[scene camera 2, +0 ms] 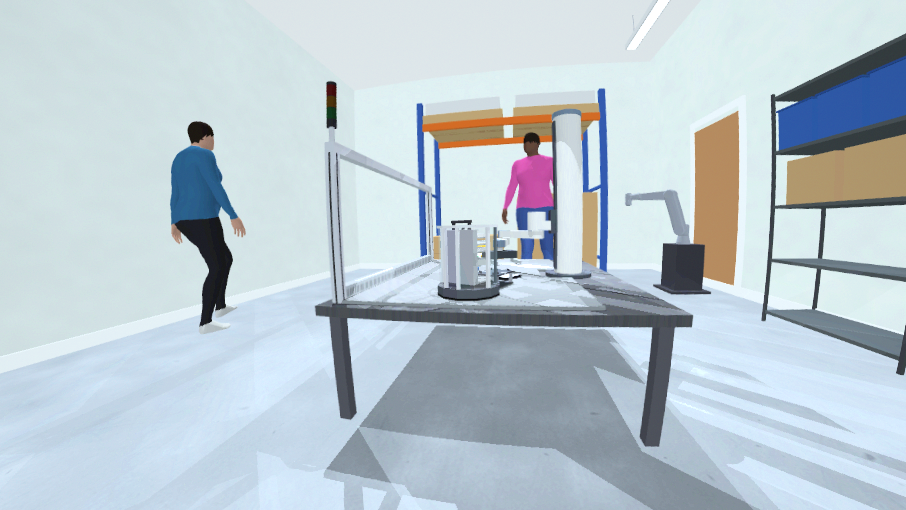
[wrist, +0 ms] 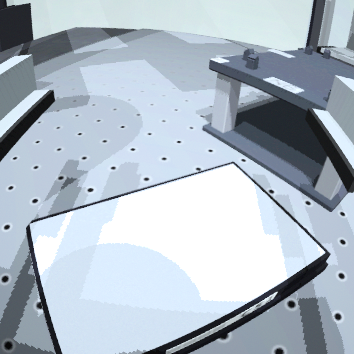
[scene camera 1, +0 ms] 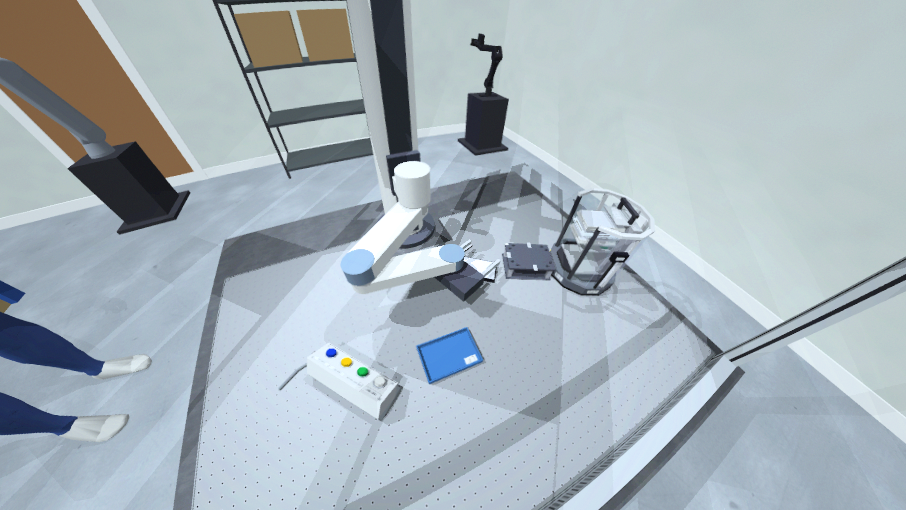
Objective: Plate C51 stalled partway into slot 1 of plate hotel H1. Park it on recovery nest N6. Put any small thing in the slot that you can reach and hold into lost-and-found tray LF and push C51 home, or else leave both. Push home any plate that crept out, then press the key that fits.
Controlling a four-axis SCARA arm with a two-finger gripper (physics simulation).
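Places are measured from the arm's base along level axes (x ahead, y left, z up), in centimetres.
Pixels of known places: gripper, between the fingertips: (scene camera 2: 509,263) (wrist: 179,78) (scene camera 1: 484,251); arm's base, origin of its link: (scene camera 2: 567,275).
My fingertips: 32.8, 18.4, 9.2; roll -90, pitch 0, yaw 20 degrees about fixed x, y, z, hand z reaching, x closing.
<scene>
For each thing: its top centre in the pictures, then the offset to it from my fingertips, as dx, dy, dz.
- Plate C51, centre of its top: (wrist: 174,244) (scene camera 1: 478,267) (scene camera 2: 507,275) +1.0, -2.0, -6.5
- Hotel H1, centre of its top: (scene camera 1: 618,205) (scene camera 2: 467,220) +16.4, +33.8, +21.5
- Blue tray LF, centre of its top: (scene camera 1: 449,352) +24.6, -24.4, -6.2
- key box, centre of its top: (scene camera 1: 346,373) +21.7, -49.8, +0.4
Plate C51 (scene camera 1: 488,273) (wrist: 175,240), white-topped with dark edges, lies flat below my gripper; its label is seen at a steep angle in the wrist view. The nest beneath it is hidden. My gripper (scene camera 1: 479,258) (wrist: 179,78) is open and empty, with its fingers above and beyond the plate, apart from it. Hotel H1 (scene camera 1: 586,288) (scene camera 2: 467,292) is a round open frame holding plates at the right; slot 1 and any small thing in it cannot be made out. Blue tray LF (scene camera 1: 446,354) lies in front. The key box (scene camera 1: 345,389) has blue, yellow, green and white keys.
A dark raised stand (scene camera 1: 529,256) (wrist: 285,75) with small pegs stands between the plate and the hotel. The arm's column (scene camera 2: 568,196) rises behind the plate. A guard frame (scene camera 2: 380,165) runs along one table edge. Two people stand beyond the table.
</scene>
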